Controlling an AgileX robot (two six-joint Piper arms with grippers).
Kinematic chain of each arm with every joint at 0, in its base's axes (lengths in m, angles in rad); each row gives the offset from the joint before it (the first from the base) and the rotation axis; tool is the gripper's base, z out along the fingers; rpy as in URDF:
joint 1: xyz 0 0 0.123 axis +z
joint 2: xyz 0 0 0 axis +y
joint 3: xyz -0.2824 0 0.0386 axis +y
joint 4: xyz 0.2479 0 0.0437 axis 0.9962 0 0.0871
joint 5: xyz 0 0 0 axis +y
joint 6: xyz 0.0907 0 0.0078 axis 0.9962 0 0.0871
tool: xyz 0 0 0 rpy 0 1.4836 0
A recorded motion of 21 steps. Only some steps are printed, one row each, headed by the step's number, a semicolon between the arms.
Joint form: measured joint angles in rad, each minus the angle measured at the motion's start. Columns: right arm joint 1, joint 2, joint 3, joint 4, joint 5, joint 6; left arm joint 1, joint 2, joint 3, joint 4, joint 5, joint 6.
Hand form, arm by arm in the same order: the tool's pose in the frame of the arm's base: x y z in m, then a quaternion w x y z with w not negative. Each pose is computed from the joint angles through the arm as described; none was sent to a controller.
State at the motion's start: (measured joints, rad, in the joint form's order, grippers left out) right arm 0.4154 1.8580 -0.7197 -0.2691 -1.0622 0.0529; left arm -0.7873 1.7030 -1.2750 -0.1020 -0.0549 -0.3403
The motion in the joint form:
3: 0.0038 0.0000 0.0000 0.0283 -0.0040 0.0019; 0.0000 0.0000 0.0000 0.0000 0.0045 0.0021
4: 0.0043 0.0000 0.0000 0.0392 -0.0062 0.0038; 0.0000 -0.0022 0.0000 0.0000 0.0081 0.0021
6: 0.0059 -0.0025 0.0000 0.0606 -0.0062 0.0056; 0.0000 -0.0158 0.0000 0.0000 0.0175 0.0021
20: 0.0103 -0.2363 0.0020 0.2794 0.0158 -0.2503; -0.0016 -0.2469 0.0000 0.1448 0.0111 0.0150
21: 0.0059 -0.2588 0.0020 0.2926 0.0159 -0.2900; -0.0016 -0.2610 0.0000 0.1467 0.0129 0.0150
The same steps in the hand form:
3: 0.3116 0.1597 0.1762 0.67989 -0.23997 0.66418 0.19756; 0.2871 -0.2876 0.3085 0.48945 0.13704 0.79026 -0.34227
4: 0.3120 0.1591 0.1765 0.68115 -0.23429 0.66497 0.19737; 0.2867 -0.2872 0.3091 0.48891 0.13722 0.79065 -0.34207
6: 0.3126 0.1582 0.1776 0.68319 -0.22417 0.66677 0.19601; 0.2847 -0.2853 0.3138 0.49007 0.13726 0.78935 -0.34338
20: 0.3002 0.1352 0.2559 0.77843 -0.18564 0.59309 0.08849; 0.2456 -0.2475 0.4016 0.59226 0.18213 0.70135 -0.35237
21: 0.2984 0.1317 0.2632 0.78710 -0.18703 0.58347 0.07111; 0.2428 -0.2447 0.4063 0.59642 0.18173 0.69706 -0.35407

